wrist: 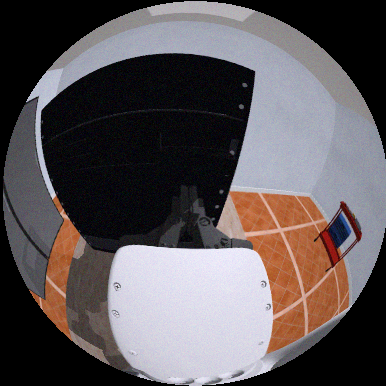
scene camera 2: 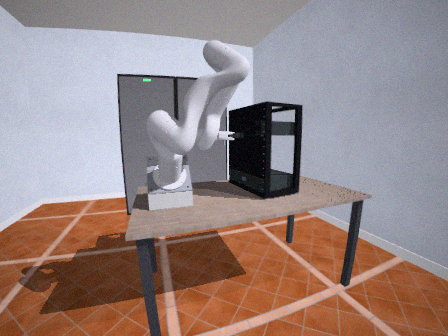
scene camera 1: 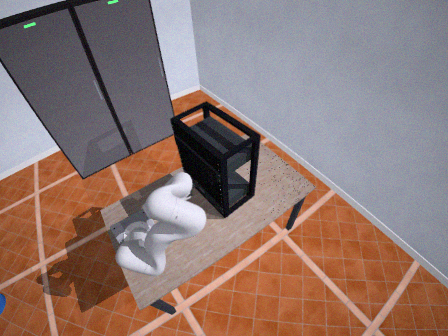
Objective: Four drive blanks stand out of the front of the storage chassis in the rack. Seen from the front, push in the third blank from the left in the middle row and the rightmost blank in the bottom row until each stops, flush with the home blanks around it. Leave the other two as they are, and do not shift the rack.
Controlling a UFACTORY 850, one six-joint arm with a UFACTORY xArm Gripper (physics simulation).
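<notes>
The black rack (scene camera 1: 224, 187) (scene camera 2: 267, 155) (wrist: 244, 95) stands upright on the table. The storage chassis (scene camera 1: 220, 131) (scene camera 2: 284, 128) sits in its upper part. In the wrist view the chassis front (wrist: 150, 135) is almost black, with faint seams; single blanks, and how far each stands out, cannot be told. My gripper (scene camera 2: 234, 135) (wrist: 186, 195) is shut and empty. Its fingers point at the rack front, right of the middle and low against the chassis in the wrist view. Whether the tips touch anything cannot be told. In scene camera 1 the arm hides most of the gripper.
A second unit (scene camera 1: 237, 187) (scene camera 2: 282, 179) sits low in the rack. The arm's base (scene camera 2: 170, 200) stands on the table (scene camera 1: 200, 255) (scene camera 2: 215, 215) in front of the rack. A tall grey cabinet (scene camera 1: 50, 75) (scene camera 2: 150, 110) (wrist: 25, 200) stands at the left, and a red cart (wrist: 329, 247) at the right.
</notes>
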